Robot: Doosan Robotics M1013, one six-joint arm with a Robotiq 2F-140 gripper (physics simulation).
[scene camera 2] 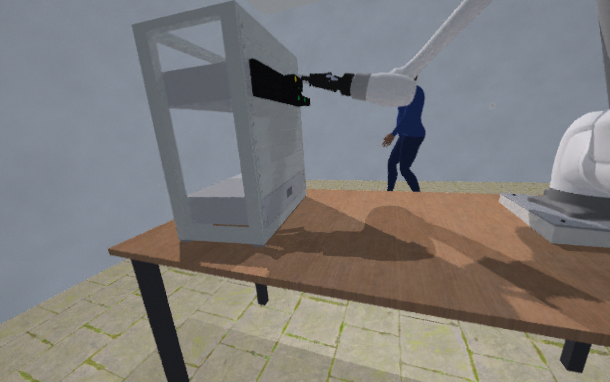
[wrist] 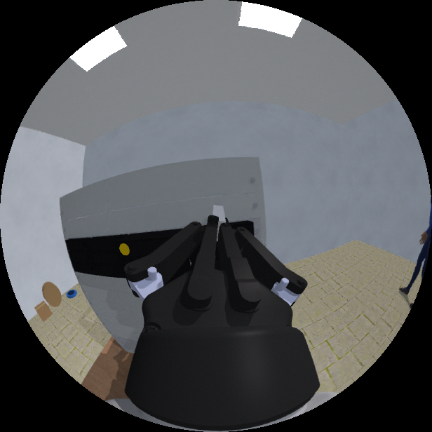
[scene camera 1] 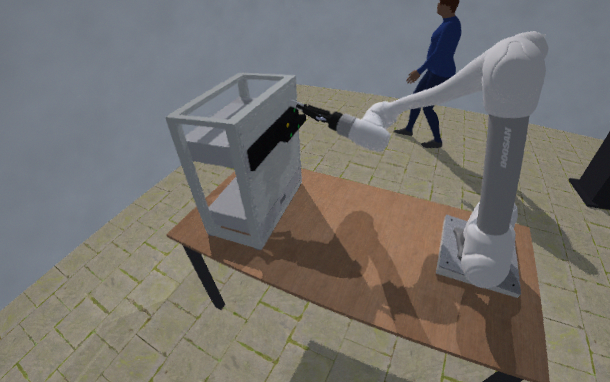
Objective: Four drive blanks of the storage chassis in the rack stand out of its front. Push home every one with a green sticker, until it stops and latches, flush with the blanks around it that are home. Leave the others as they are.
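The black storage chassis sits in the upper part of the rack. A yellow sticker marks a blank left of my fingers. Green stickers show in scene camera 1: an upper one and two lower ones. A lower right blank stands out. My gripper is shut and empty, its tips close to the chassis's upper right end. Contact there cannot be told; fingers hide the green stickers in the wrist view.
The rack stands on the wooden table. The rack's side post is at its left. A person in blue stands beyond the table, behind the arm.
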